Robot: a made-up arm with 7 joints.
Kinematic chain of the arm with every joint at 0, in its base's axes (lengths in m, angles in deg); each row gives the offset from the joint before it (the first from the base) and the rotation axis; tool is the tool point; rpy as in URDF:
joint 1: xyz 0 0 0.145 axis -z
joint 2: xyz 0 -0.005 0.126 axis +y
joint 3: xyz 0 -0.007 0.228 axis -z
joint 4: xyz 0 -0.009 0.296 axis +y
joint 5: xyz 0 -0.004 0.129 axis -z
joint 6: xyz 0 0 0.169 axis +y
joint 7: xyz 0 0 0.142 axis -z
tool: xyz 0 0 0 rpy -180 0 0
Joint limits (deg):
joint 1: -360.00..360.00
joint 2: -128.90..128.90
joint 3: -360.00..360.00
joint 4: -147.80..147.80
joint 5: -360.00..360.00
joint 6: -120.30..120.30
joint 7: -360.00..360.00
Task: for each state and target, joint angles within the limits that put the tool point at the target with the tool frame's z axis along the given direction. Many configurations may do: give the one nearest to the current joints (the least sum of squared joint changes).
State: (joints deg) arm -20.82 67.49 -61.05 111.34 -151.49 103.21 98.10
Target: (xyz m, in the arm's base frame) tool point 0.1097 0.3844 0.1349 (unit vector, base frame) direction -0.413 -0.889 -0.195
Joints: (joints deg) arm -46.04 117.92 -79.74 147.69 -130.78 120.30 98.10
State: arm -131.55 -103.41 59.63 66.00 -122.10 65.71 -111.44
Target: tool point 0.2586 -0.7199 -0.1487 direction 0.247 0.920 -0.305
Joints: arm -104.38 -128.11 69.64 25.81 -112.62 70.04 -111.44
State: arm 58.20 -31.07 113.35 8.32 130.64 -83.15 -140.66
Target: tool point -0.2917 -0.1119 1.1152 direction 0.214 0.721 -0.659
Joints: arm 37.04 -11.91 101.22 32.14 111.50 -34.22 -140.66
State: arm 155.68 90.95 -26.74 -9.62 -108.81 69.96 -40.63
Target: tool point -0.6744 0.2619 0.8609 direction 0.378 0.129 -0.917
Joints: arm 200.97 57.06 -35.61 -5.60 -115.43 38.22 -40.63
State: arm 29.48 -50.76 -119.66 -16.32 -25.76 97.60 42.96
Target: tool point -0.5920 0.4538 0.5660 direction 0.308 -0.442 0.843
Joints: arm 45.74 -67.33 -135.27 -33.90 -41.02 106.64 42.96
